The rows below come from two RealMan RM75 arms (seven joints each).
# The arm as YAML. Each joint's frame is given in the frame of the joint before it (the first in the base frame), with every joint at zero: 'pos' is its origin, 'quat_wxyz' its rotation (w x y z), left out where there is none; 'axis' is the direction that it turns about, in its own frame. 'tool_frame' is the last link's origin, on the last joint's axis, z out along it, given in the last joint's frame.
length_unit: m
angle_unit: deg
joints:
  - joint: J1
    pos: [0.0, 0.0, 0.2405]
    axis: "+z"
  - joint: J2
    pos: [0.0, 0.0, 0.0]
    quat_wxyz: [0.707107, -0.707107, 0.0, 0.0]
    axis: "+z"
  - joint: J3
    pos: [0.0, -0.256, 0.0]
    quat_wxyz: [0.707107, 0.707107, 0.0, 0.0]
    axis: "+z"
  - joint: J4
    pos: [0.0, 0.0, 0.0]
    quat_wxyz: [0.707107, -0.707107, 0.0, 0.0]
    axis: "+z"
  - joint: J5
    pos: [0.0, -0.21, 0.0]
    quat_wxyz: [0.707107, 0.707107, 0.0, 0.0]
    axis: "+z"
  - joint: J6
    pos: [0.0, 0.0, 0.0]
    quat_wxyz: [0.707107, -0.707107, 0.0, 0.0]
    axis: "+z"
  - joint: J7
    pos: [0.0, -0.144, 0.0]
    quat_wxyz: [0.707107, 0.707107, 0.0, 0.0]
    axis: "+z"
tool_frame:
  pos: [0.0, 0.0, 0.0]
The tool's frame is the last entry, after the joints.
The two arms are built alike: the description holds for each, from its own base.
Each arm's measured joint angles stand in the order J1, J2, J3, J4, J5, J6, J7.
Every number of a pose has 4 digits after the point.
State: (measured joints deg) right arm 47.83 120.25 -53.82 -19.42 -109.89 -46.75 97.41; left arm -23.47 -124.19 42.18 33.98 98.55 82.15 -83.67
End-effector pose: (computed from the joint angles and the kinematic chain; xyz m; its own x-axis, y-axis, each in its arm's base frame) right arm 0.2266 0.4198 -0.0747 0.6892 -0.5918 -0.4182 -0.7220 -0.6100 -0.3266; left arm -0.2700 0.3123 -0.0275 0.5027 0.4637 0.7296 0.7156 -0.6967 -0.0502
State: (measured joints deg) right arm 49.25 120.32 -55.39 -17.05 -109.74 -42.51 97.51; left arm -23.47 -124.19 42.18 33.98 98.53 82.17 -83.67
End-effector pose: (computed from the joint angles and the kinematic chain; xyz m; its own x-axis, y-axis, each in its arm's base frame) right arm 0.2290 0.4227 -0.0812 0.6974 -0.5998 -0.3922 -0.7166 -0.5916 -0.3694; left arm -0.2699 0.3123 -0.0274 0.5025 0.4635 0.7298 0.7154 -0.6969 -0.0500
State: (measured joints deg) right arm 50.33 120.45 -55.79 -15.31 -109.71 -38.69 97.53; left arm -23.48 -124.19 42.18 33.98 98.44 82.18 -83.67
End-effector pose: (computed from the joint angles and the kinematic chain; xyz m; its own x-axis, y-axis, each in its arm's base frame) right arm 0.2317 0.4263 -0.0842 0.6981 -0.6052 -0.3827 -0.7153 -0.5659 -0.4100; left arm -0.2697 0.3124 -0.0273 0.5017 0.4627 0.7309 0.7154 -0.6969 -0.0498
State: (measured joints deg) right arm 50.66 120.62 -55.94 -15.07 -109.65 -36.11 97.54; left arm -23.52 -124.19 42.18 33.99 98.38 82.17 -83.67
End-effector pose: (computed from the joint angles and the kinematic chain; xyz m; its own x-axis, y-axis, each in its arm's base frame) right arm 0.2333 0.4301 -0.0835 0.7000 -0.6017 -0.3846 -0.7119 -0.5456 -0.4422; left arm -0.2695 0.3127 -0.0271 0.5015 0.4618 0.7316 0.7151 -0.6973 -0.0501
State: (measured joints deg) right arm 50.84 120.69 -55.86 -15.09 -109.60 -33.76 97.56; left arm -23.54 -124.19 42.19 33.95 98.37 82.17 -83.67
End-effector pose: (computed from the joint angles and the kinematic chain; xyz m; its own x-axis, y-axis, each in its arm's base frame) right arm 0.2352 0.4343 -0.0809 0.7006 -0.5968 -0.3910 -0.7093 -0.5226 -0.4731; left arm -0.2694 0.3127 -0.0273 0.5012 0.4621 0.7316 0.7151 -0.6973 -0.0494
